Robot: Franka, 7 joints.
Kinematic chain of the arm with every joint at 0, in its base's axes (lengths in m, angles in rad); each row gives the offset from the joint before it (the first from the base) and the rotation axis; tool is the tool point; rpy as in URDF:
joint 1: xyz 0 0 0.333 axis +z
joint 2: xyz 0 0 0 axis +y
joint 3: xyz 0 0 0.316 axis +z
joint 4: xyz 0.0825 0 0 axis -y
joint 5: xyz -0.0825 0 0.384 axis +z
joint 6: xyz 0 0 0 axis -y
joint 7: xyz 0.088 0 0 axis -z
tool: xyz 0 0 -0.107 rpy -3.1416 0 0
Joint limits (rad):
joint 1: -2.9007..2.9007
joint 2: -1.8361..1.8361
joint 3: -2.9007..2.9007
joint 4: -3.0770..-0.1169
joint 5: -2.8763..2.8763
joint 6: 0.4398..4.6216
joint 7: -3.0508..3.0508
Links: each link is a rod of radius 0.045 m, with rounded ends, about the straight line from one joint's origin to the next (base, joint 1, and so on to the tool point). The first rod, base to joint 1, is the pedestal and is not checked.
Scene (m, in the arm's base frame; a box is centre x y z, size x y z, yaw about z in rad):
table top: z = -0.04
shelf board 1: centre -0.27 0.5 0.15 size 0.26 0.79 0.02 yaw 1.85
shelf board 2: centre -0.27 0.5 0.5 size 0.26 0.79 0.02 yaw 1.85
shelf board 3: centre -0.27 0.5 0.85 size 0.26 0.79 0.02 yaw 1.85
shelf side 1: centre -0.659 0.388 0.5 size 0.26 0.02 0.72 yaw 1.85
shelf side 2: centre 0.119 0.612 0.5 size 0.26 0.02 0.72 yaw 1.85
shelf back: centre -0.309 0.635 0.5 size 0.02 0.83 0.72 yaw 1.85
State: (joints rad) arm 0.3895 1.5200 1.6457 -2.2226 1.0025 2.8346 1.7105
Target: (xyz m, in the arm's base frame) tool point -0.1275 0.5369 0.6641
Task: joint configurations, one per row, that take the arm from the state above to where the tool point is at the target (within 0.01 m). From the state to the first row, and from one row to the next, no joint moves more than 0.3 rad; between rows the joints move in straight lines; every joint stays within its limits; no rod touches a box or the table.
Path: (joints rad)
1: 0.1093 1.5724 1.7431 -2.5074 1.1545 2.9604 1.7105
2: -0.1708 1.6248 1.8405 -2.7922 1.3066 3.0861 1.7105
3: -0.4510 1.6772 1.9380 -3.0770 1.4586 3.2119 1.7105
4: -0.2640 1.7301 2.1210 -2.9370 1.2966 2.9906 1.7105
5: -0.0769 1.7831 2.3041 -2.7970 1.1346 2.7693 1.7105
6: 0.1102 1.8361 2.4872 -2.6571 0.9726 2.5481 1.7105
7: 0.2419 1.6639 2.3647 -2.4205 0.9678 2.6217 1.7105
8: 0.3737 1.4917 2.2422 -2.1839 0.9630 2.6953 1.7105
9: 0.5054 1.3195 2.1196 -1.9473 0.9582 2.7689 1.7105

